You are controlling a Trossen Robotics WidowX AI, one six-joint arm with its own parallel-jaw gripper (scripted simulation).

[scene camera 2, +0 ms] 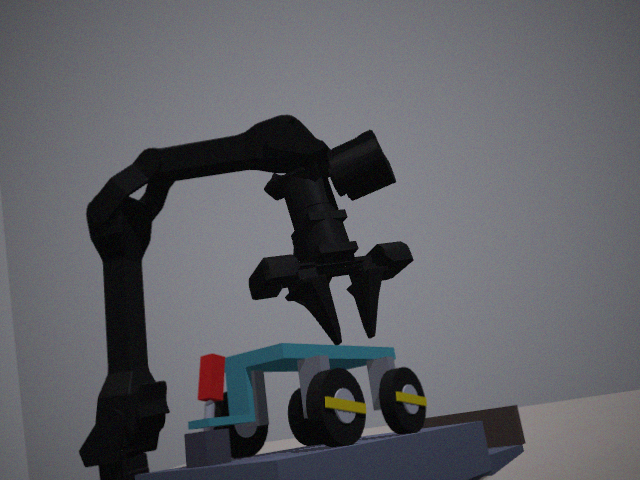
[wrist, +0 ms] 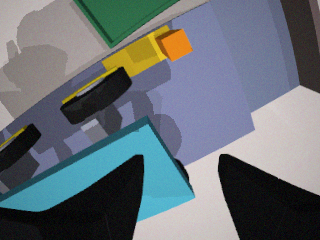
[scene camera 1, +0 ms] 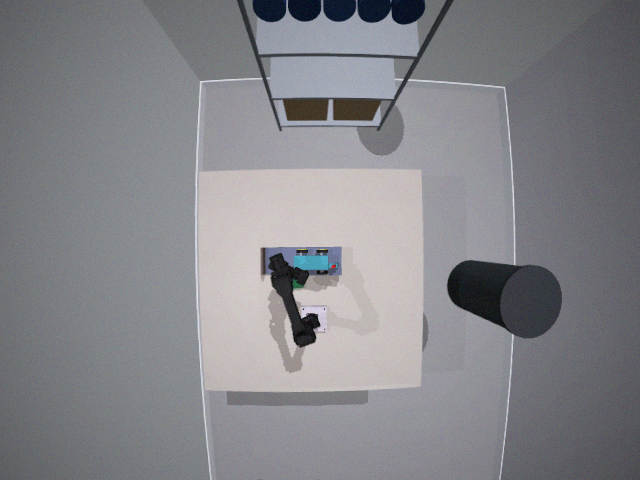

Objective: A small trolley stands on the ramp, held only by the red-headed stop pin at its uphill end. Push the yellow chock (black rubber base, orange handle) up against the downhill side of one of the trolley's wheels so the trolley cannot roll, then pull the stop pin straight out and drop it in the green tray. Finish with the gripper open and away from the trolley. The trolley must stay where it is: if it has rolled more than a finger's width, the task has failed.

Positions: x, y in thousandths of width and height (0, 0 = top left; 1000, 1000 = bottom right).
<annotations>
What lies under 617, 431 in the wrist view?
A blue-grey ramp.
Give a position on a dark stop block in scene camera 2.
At 785, 889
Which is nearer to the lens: the red-headed stop pin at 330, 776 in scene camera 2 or the black trolley wheel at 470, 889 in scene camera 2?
The red-headed stop pin.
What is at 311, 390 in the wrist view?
A black trolley wheel.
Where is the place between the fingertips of the gripper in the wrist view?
567, 677
</annotations>
